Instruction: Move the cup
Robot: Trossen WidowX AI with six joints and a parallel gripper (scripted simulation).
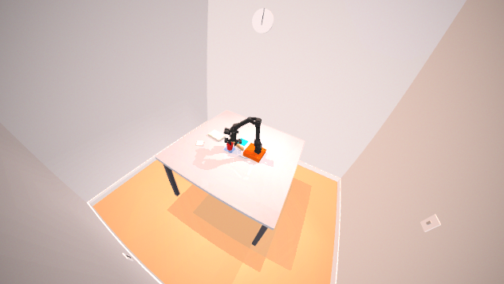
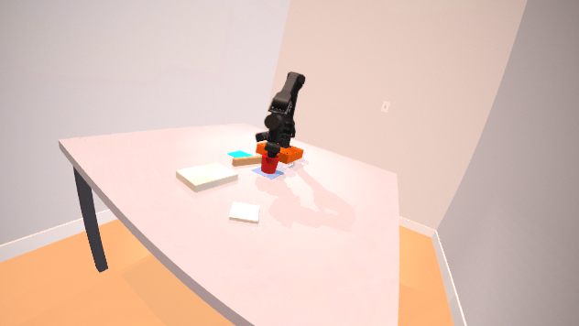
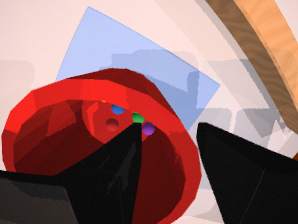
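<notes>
Now: gripper tip 40 mm above the pale blue pad, 20 mm to the right of it and 20 mm short of it. Round my gripper tip: wooden bar 80 mm to the right, 30 mm below, 10 mm ahead; cyan pad 180 mm to the right, 40 mm below, 10 mm behind; red cup 20 mm to the left, 20 mm ahead.
</notes>
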